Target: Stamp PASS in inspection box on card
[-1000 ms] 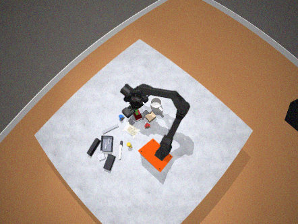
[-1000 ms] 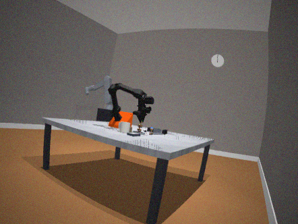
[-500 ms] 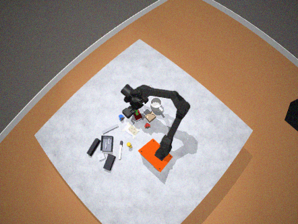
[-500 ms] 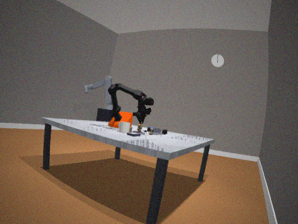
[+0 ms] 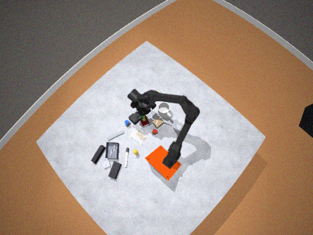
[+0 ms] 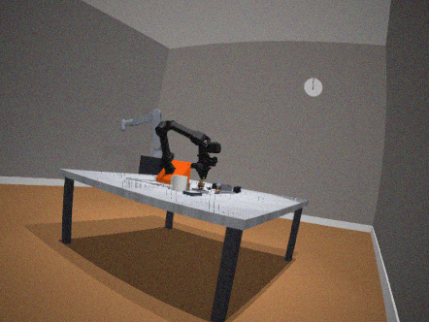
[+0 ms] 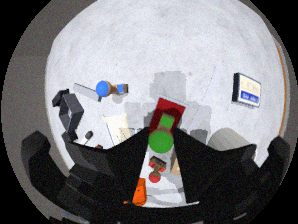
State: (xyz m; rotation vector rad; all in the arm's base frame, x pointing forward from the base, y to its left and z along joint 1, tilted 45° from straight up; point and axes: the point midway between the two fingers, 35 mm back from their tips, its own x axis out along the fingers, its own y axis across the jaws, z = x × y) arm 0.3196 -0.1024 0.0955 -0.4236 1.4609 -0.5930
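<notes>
My gripper tip is now 7 cm above the dark red ink pad and 1 cm past it. From my gripper tip the other things lie so: green PASS stamp (2 cm below, 1 cm behind); brown tile (10 cm behind, 6 cm below, 4 cm to the right); blue-knobbed stamp (9 cm to the left, 6 cm below, 6 cm ahead).
</notes>
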